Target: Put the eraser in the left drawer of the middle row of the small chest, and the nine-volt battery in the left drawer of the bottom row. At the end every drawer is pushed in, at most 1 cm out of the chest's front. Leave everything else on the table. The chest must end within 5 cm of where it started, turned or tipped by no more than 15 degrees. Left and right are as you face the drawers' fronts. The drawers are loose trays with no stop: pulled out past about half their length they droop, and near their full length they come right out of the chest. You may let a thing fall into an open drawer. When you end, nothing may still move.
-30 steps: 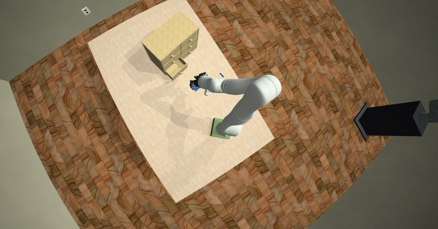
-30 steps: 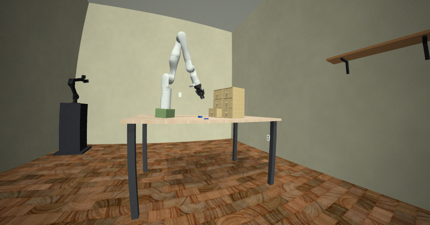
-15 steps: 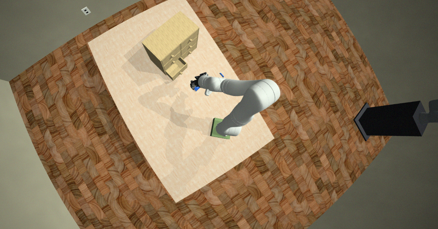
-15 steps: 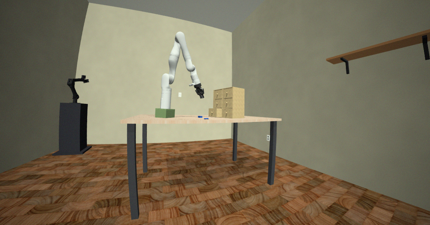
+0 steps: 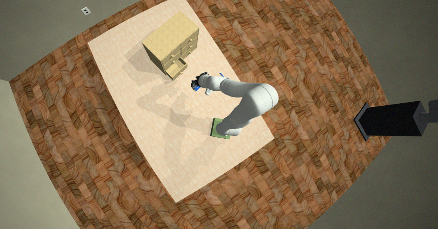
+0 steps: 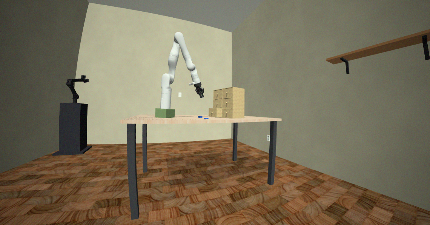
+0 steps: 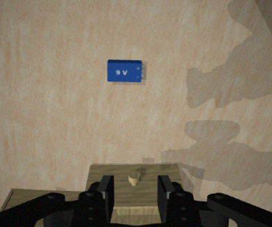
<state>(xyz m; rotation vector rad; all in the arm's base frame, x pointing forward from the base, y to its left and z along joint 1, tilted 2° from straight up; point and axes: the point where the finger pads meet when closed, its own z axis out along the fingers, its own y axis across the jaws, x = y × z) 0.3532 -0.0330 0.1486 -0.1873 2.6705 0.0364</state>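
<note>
The blue nine-volt battery lies 210 mm below my hand and 20 mm behind it. From my hand the other things lie so: red eraser (330 mm ahead, 100 mm below, 30 mm to the left); thin blue stick (220 mm to the right, 220 mm below, 50 mm behind).
</note>
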